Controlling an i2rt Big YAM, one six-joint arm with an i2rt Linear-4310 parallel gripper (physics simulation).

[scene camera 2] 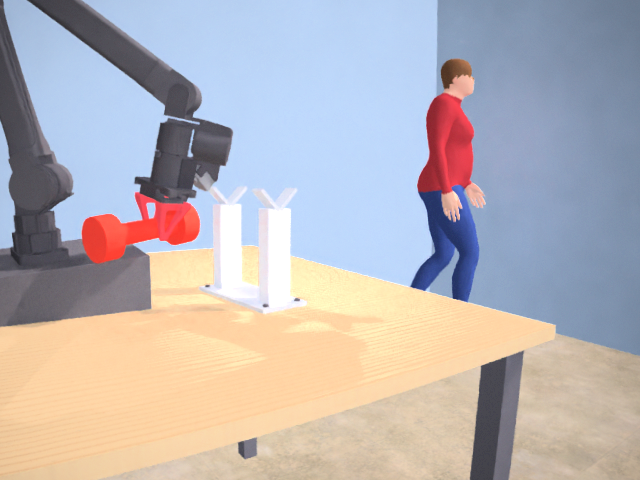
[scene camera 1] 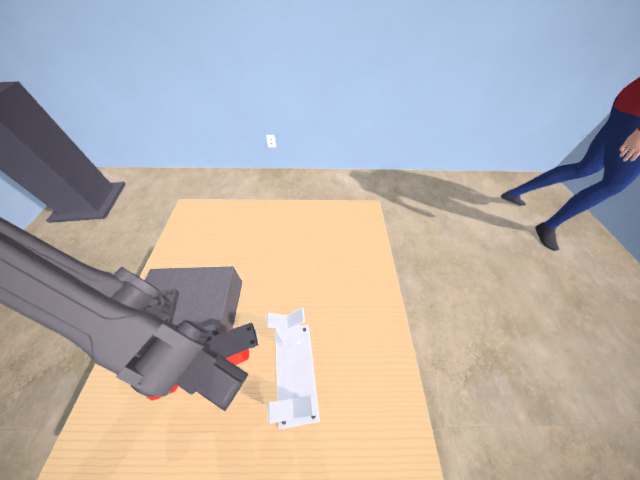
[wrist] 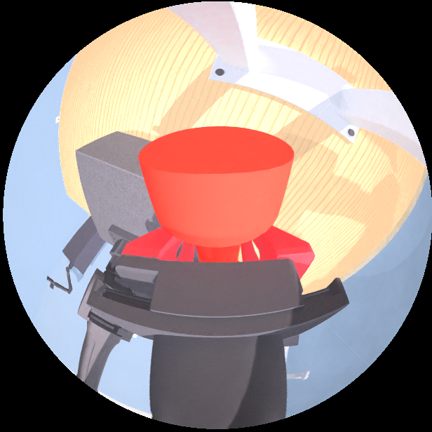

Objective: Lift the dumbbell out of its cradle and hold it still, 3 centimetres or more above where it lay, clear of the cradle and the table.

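Places are measured from the arm's base along level axes (x down, y right, z back), in metres.
Where they show: gripper, fingertip midpoint: (scene camera 2: 156, 237); arm's base at its link origin: (scene camera 2: 39, 256) (scene camera 1: 159, 313).
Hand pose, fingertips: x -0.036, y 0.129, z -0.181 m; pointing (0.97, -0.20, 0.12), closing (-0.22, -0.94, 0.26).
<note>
Each offset is from my fingertips to the top centre of the thing. Level surfaces: height alone.
The red dumbbell {dx -0.061, dy +0.012, dz +0.028 m} (scene camera 1: 237, 357) (scene camera 2: 104, 239) (wrist: 215, 200) hangs in the air, roughly level, beside the white cradle {dx -0.090, dy +0.040, dz -0.174 m} (scene camera 1: 295, 369) (scene camera 2: 274, 253) (wrist: 295, 80). In the scene camera 2 view it is left of the cradle's posts, above the table and below the tops of the V-shaped rests, with a visible gap to the cradle. My gripper (scene camera 2: 156, 228) (wrist: 217, 215) is shut on the dumbbell's handle, its red fingers on either side. In the scene camera 1 view the arm hides the fingers and most of the dumbbell.
A dark grey block (scene camera 1: 193, 289) (scene camera 2: 77, 289) (wrist: 112, 175) bears the arm's base on the wooden table {dx +0.127 m} (scene camera 1: 310, 248) (scene camera 2: 310, 372) (wrist: 100, 85), close to the dumbbell. A person (scene camera 1: 594, 170) (scene camera 2: 449, 155) stands beyond the table. A dark pillar (scene camera 1: 51, 155) stands at the far left.
</note>
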